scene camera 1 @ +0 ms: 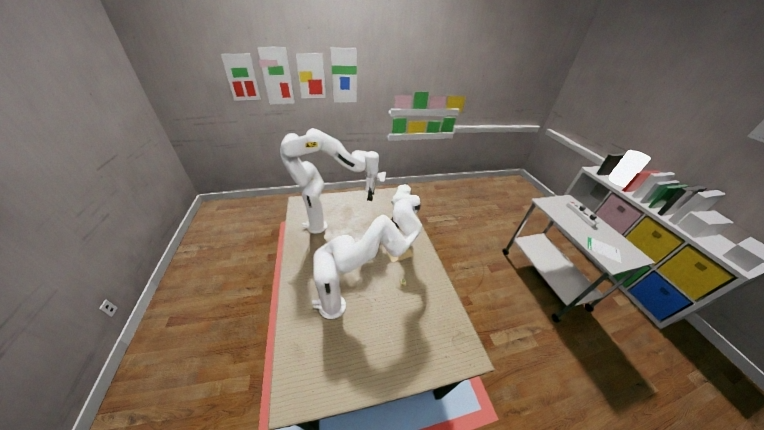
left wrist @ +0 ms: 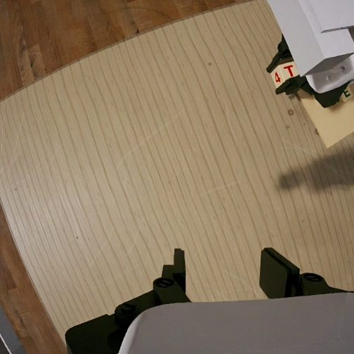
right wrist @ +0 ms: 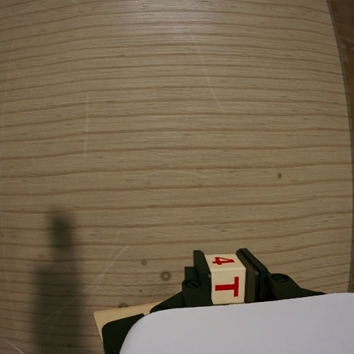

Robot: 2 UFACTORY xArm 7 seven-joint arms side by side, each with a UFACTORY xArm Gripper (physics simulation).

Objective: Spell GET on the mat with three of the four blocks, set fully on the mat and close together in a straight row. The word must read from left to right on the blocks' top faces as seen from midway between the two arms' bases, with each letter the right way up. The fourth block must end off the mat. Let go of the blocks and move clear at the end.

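My right gripper (left wrist: 279,79) (right wrist: 218,267) is shut on the T block (left wrist: 288,71) (right wrist: 228,289), with a red T on the face toward the palm and a red 4 on a side face. It holds the block beyond the mat's edge; its height is hard to tell. The pale yellow mat (scene camera 1: 398,258) (left wrist: 327,125) (right wrist: 117,315) is partly hidden by the right arm. The E block (left wrist: 346,93) shows in part at the mat in the left wrist view. The G block does not show. A small block (scene camera 1: 403,282) lies off the mat, its letter unreadable. My left gripper (scene camera 1: 369,196) (left wrist: 221,267) is open and empty above the table.
The right arm (scene camera 1: 368,248) reaches across the wooden table (scene camera 1: 363,363) and over the mat. The left arm (scene camera 1: 307,176) stands at the far end, its gripper raised. A white cart (scene camera 1: 630,261) and a shelf unit stand apart on the right.
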